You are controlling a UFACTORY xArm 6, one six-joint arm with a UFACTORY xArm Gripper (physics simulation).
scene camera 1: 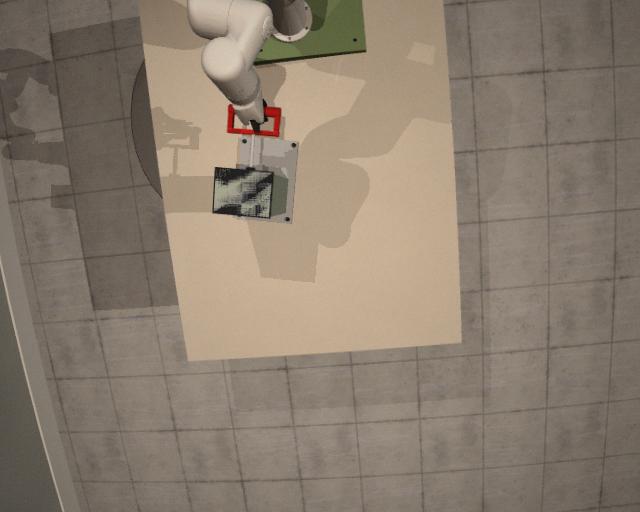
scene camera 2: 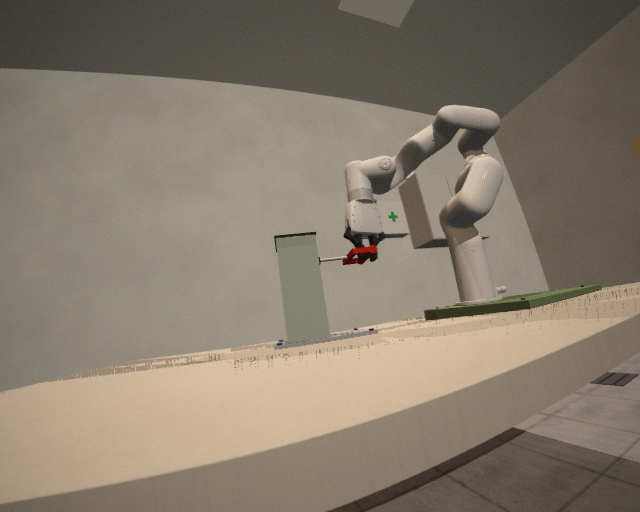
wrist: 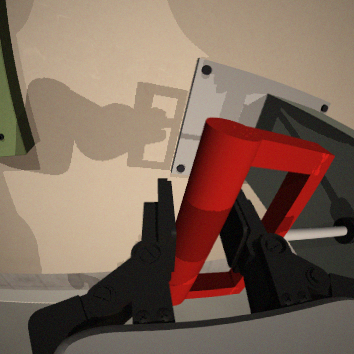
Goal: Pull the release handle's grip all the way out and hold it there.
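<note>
The release handle's red rectangular grip stands out from the upright pale green box on a thin light rod. A length of the rod shows between box and grip. My gripper points down and is shut on the grip's thick round outer bar. One black finger is on the outer side, the other passes inside the red frame. In the wrist view the bar hides part of the inner finger.
The box stands on a grey baseplate with black bolts, on a tan table. The arm's base stands on a green board. A wall cabinet shows behind the arm.
</note>
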